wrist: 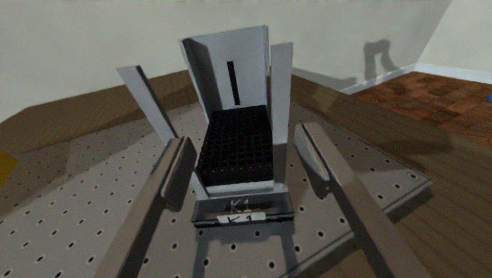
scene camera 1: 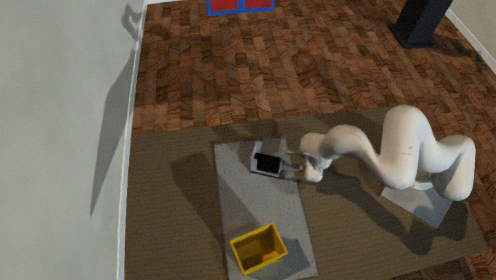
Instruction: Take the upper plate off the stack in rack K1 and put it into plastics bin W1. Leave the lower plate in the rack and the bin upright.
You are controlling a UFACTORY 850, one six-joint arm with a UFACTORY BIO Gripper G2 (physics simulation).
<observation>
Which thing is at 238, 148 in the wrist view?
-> A black plate.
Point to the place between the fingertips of the gripper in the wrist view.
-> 243, 139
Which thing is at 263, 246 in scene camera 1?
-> A yellow bin W1.
</observation>
